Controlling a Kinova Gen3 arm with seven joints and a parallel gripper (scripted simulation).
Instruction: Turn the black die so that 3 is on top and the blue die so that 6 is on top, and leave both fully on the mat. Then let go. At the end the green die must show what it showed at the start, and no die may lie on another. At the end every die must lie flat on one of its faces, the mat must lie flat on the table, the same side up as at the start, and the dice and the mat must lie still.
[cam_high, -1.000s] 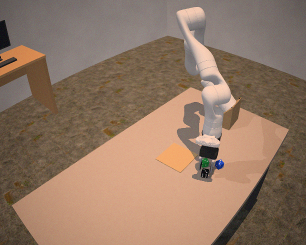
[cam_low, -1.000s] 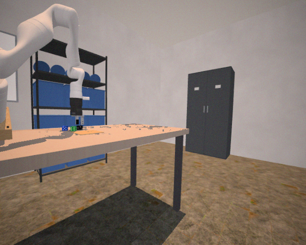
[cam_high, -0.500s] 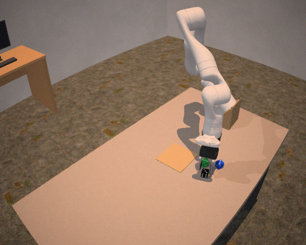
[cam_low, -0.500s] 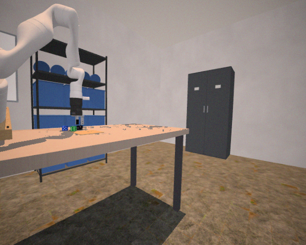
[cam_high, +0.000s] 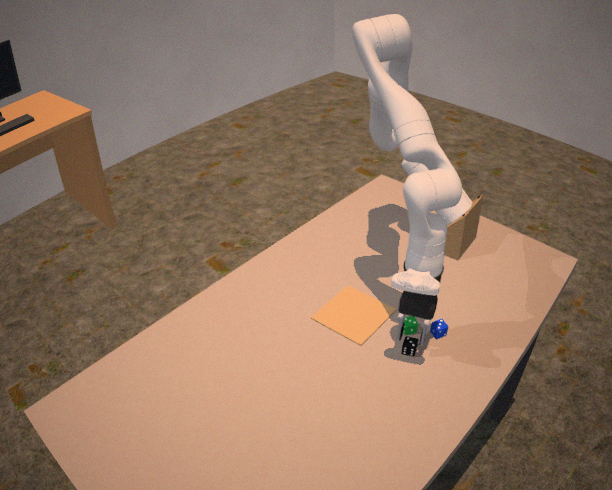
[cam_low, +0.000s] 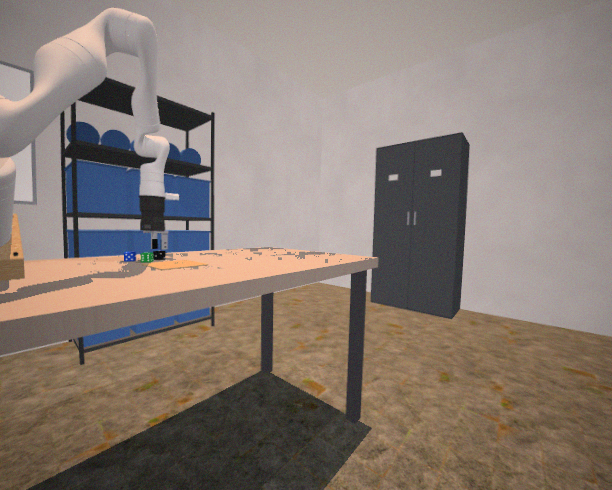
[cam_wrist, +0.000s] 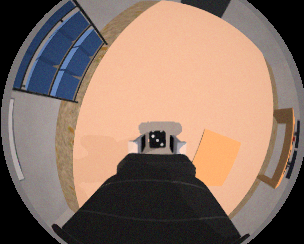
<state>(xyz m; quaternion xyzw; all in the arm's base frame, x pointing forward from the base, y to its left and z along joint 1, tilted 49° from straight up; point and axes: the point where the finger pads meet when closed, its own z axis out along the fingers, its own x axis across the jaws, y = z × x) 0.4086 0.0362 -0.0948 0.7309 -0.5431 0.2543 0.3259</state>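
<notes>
The black die lies 4 cm below my hand. The rest, counted from my hand: blue die: 8 cm behind, 3 cm to the left, 4 cm below; then green die: 5 cm behind, 3 cm to the right, 4 cm below; then orange mat: 2 cm behind, 16 cm to the right, 5 cm below.
</notes>
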